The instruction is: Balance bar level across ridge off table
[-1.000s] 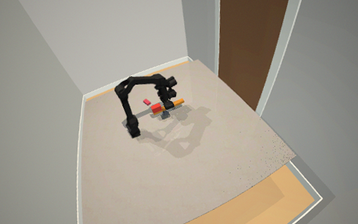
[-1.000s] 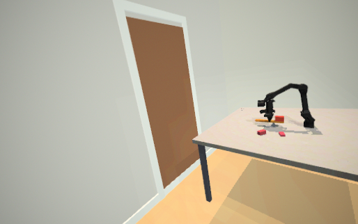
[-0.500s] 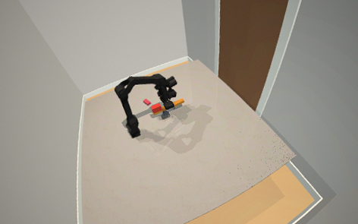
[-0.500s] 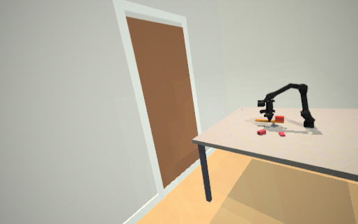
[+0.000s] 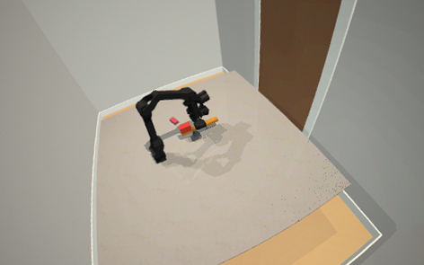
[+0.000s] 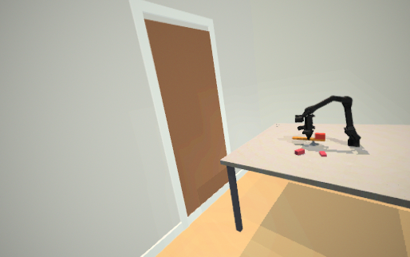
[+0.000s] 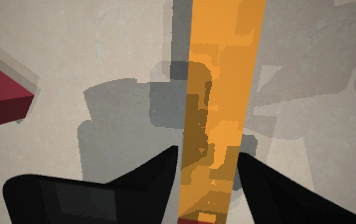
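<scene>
Right now the ridge is 3 cm behind my gripper tip and 3 cm below it.
</scene>
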